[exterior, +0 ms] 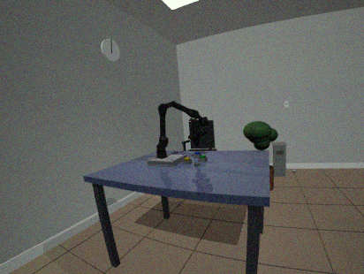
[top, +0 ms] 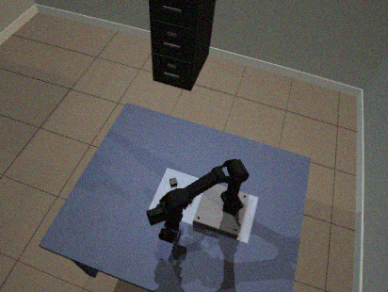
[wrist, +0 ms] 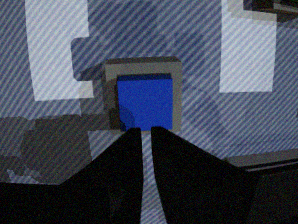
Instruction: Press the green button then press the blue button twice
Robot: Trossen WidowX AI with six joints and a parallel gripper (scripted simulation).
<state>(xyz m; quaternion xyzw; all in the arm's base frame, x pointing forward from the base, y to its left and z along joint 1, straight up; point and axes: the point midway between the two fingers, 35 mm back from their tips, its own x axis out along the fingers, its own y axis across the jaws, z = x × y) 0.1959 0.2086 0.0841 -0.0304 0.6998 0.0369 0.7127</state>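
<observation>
My gripper tip is now 50 mm above the blue button. From my gripper tip the other things lie so: yellow button 190 mm to the right, 50 mm below, 10 mm ahead; dark block 230 mm to the right, 110 mm ahead, 80 mm below; green button 110 mm to the right, 90 mm ahead, 50 mm below.
</observation>
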